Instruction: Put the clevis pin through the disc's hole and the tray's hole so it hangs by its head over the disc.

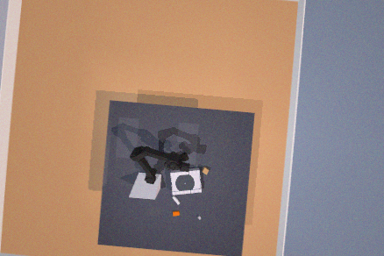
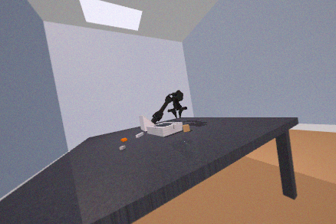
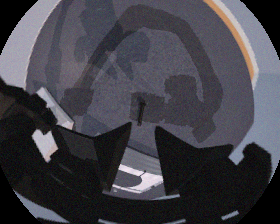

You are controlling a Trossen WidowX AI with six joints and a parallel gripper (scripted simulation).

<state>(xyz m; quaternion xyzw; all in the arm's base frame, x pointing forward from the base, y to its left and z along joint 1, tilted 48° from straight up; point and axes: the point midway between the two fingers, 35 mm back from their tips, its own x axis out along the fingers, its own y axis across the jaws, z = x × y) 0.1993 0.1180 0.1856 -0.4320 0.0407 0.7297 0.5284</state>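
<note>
Right now the clevis pin is 10 mm to the right of my gripper tip and 70 mm below it. From my gripper tip the other things lie so: grey aluminium disc: 90 mm ahead, 200 mm to the right, 20 mm below; tan block: 250 mm ahead, 80 mm to the right, 50 mm below; rimmed tray: 100 mm ahead, 190 mm to the right, 30 mm below.
</note>
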